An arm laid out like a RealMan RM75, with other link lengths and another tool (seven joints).
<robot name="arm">
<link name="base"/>
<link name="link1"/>
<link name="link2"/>
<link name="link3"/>
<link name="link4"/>
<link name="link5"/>
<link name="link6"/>
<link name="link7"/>
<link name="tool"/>
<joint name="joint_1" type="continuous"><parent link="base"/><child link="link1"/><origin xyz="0 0 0.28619"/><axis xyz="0 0 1"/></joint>
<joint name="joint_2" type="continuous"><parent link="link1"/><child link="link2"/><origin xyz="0 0 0"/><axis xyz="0 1 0"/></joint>
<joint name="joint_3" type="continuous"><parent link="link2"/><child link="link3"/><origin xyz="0 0 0.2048"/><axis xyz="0 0 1"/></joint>
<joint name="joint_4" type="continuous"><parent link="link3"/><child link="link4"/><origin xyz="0 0 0"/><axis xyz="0 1 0"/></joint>
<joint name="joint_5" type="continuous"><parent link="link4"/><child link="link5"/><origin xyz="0 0 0.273"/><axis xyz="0 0 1"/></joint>
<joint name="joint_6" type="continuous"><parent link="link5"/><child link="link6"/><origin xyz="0 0 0"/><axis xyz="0 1 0"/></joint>
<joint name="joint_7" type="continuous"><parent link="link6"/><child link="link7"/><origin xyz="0 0 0.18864"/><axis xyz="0 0 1"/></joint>
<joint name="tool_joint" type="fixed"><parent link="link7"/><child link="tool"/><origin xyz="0.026 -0.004 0.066" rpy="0.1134 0 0.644"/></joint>
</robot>
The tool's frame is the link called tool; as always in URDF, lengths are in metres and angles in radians. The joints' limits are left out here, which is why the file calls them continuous.
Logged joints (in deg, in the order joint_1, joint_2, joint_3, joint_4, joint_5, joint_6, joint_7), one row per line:
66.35 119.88 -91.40 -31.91 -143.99 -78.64 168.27
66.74 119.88 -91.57 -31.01 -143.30 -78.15 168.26
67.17 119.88 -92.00 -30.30 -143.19 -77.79 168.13
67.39 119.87 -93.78 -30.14 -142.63 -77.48 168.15
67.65 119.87 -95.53 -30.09 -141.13 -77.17 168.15
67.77 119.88 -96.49 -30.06 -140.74 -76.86 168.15
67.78 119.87 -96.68 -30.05 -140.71 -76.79 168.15
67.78 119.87 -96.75 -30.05 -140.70 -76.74 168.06
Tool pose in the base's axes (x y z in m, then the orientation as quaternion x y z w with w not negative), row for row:
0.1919 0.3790 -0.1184 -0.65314 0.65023 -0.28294 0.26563
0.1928 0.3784 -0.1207 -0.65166 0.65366 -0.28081 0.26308
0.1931 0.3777 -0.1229 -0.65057 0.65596 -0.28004 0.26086
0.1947 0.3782 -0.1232 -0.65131 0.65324 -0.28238 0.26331
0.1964 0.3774 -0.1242 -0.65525 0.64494 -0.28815 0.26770
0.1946 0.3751 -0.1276 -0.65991 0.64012 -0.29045 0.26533
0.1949 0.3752 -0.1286 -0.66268 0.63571 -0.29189 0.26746
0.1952 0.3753 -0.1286 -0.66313 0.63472 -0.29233 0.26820
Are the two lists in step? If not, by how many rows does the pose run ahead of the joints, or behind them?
The pose runs 1 row behind the joints: the pose in row i belongs to the joints in row i - 1.
